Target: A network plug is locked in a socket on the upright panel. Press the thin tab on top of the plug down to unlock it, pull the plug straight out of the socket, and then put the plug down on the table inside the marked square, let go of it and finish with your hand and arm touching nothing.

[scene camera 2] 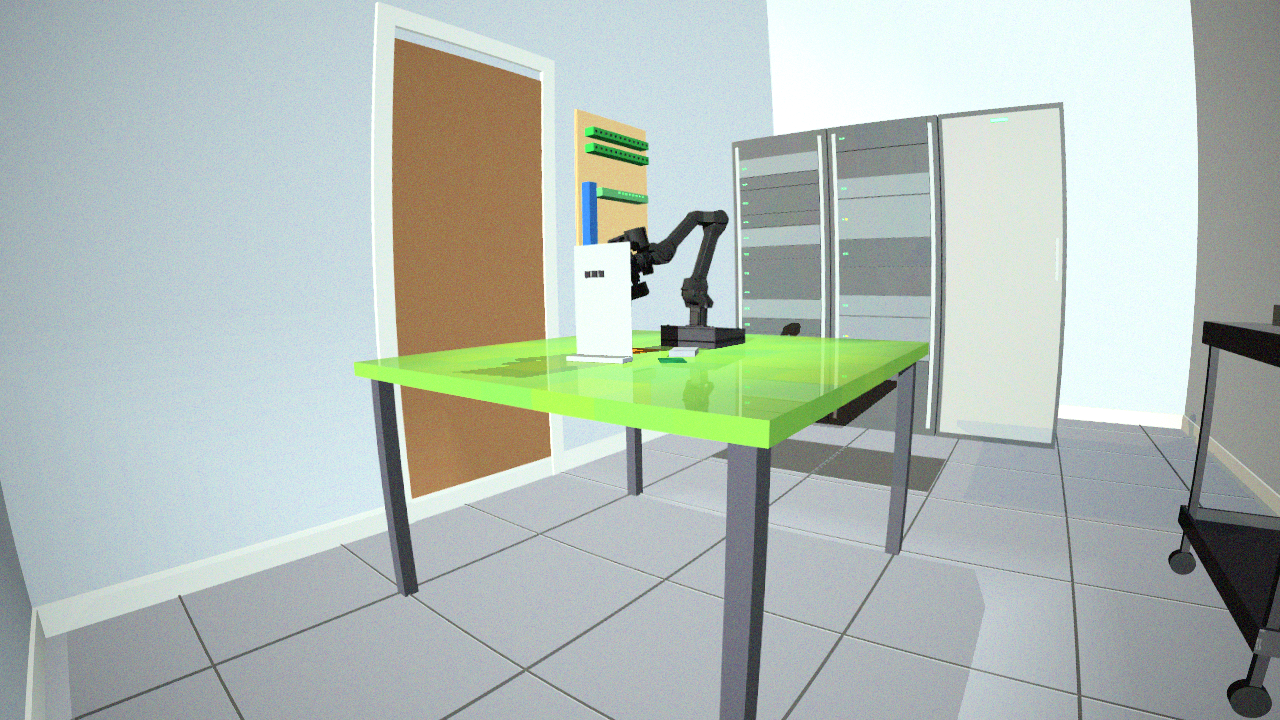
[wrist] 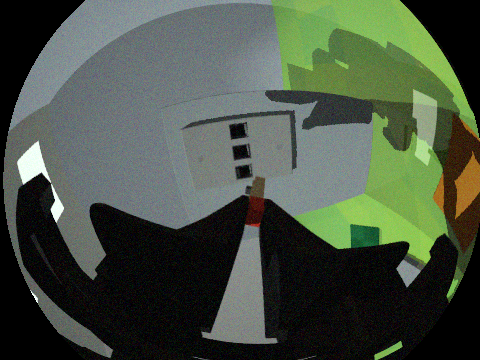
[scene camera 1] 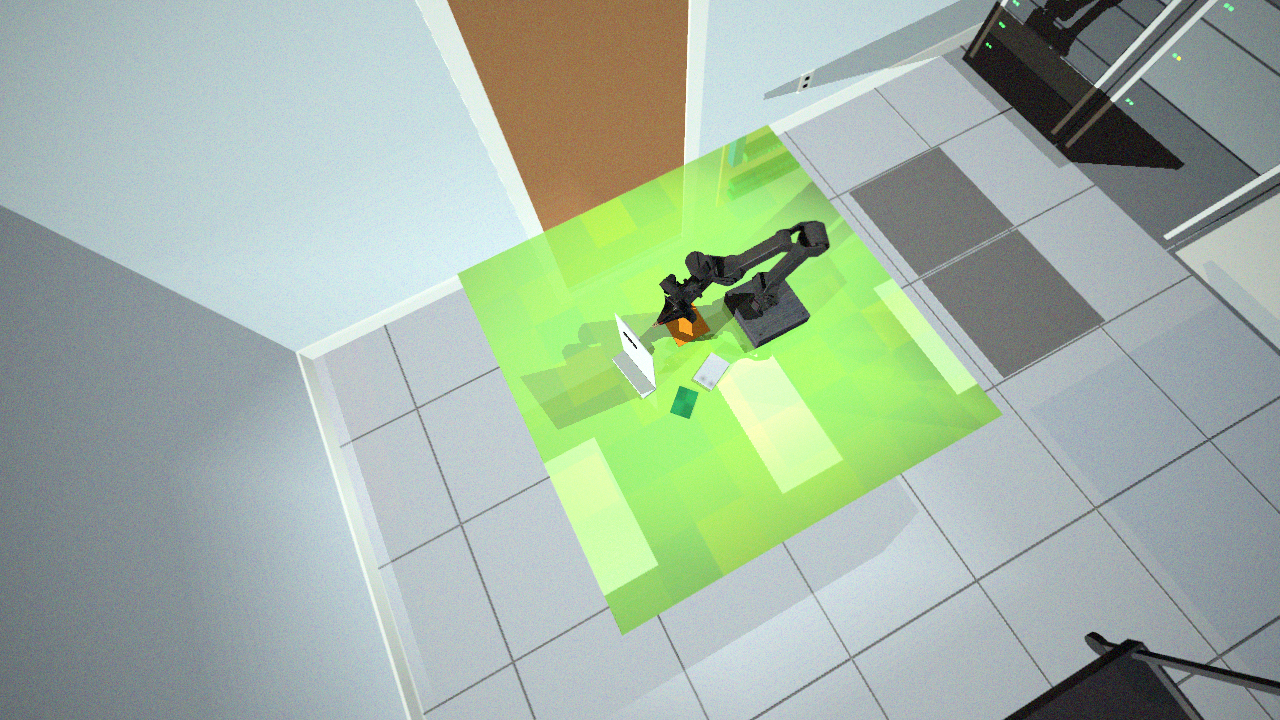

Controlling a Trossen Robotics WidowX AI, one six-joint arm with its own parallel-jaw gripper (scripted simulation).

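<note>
Gripper [scene camera 1: 658, 323] visible; the same gripper [scene camera 2: 616, 272] appears again, and so does the gripper [wrist: 254, 204] from the wrist. Also present: an orange marked square [scene camera 1: 682, 330], a pale grey plate [scene camera 1: 711, 371], a white upright panel [wrist: 313, 148] and a network plug [wrist: 255, 191]. Scene camera 2 does not show the network plug, hidden by the white upright panel.
</note>
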